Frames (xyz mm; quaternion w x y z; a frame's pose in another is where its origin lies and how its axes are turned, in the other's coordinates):
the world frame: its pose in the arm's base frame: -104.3 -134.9 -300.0 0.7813 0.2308 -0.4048 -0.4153
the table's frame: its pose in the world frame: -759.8 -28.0 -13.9 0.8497 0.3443 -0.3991 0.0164
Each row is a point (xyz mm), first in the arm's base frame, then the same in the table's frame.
Working: the arm's base frame: its pose in the table's frame: 530.2 81.7 -715.4 0.4296 -0.2927 0.8025 0.2928

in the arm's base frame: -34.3 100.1 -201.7
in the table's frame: 369.3 9.4 -571.4
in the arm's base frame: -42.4 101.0 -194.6
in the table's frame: 376.0 16.9 -567.5
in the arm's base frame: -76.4 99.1 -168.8
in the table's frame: 406.4 41.7 -550.5
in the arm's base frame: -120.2 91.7 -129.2
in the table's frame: 452.4 74.9 -532.5
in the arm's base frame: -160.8 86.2 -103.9
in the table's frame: 488.1 98.4 -510.4
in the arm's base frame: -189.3 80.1 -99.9
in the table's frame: 507.7 103.5 -489.0
